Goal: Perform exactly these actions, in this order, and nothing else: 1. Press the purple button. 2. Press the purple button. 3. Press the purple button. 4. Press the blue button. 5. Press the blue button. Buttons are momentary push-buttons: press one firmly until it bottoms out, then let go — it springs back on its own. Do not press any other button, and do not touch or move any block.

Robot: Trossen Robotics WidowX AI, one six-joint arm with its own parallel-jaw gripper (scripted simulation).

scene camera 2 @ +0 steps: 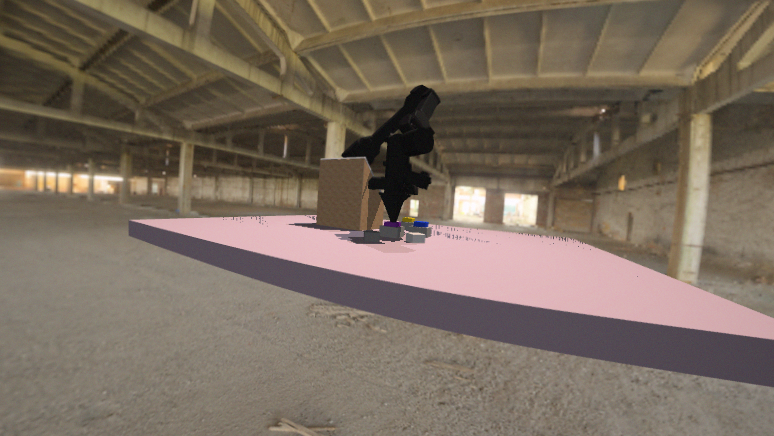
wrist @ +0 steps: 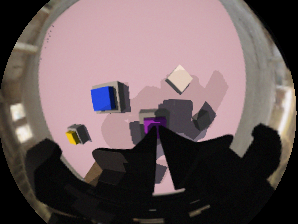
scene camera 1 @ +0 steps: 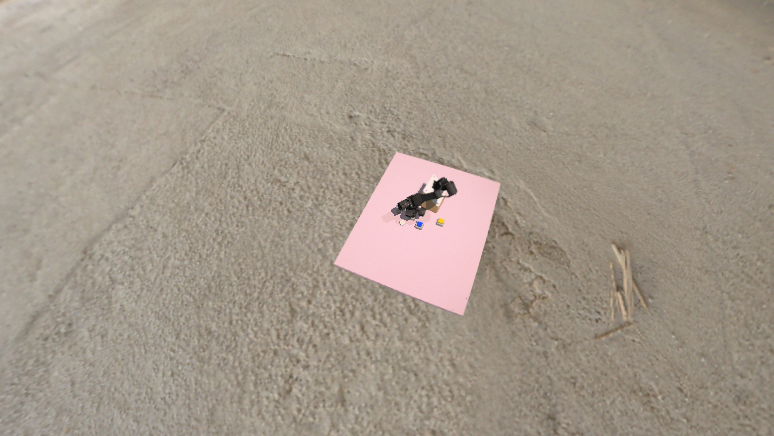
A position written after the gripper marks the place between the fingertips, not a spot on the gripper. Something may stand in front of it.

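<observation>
You can see the gripper [scene camera 2: 393, 222], and it's visible in the wrist view [wrist: 157, 128] too.
</observation>
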